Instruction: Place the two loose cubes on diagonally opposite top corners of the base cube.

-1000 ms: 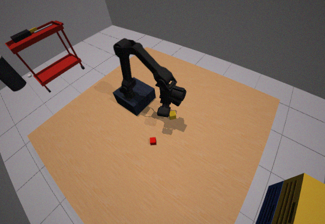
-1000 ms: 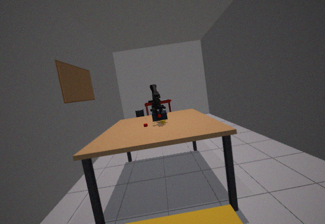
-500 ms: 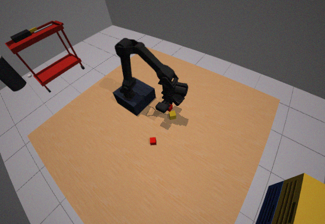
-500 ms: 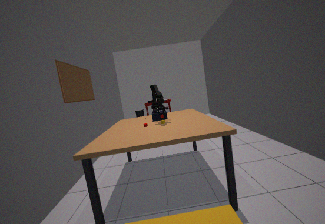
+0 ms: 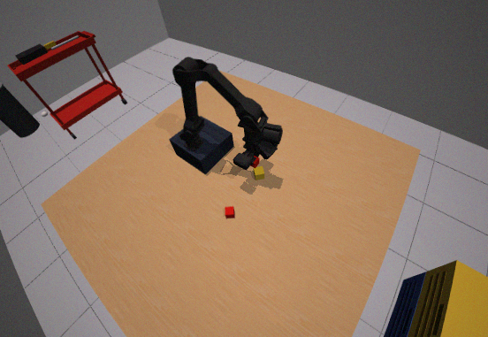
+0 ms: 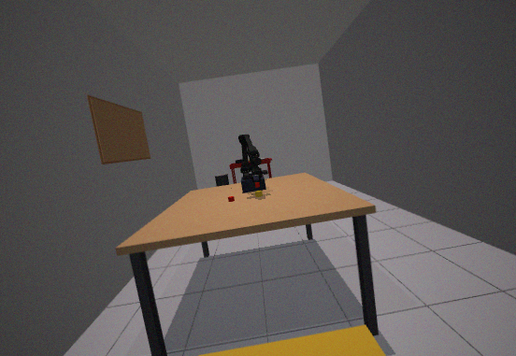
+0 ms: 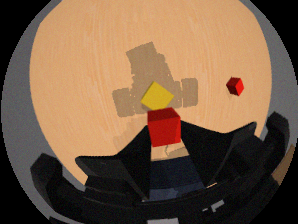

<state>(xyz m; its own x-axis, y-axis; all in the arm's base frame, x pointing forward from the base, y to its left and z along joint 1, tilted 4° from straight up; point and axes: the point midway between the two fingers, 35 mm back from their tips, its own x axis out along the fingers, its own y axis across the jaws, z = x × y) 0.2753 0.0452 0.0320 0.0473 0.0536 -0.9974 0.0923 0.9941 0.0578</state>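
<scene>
Right now the yellow base cube is 20 mm ahead of my gripper tip and 70 mm below it. Also, from my gripper tip: red cube: 10 mm ahead, 220 mm to the right, 70 mm below.
</scene>
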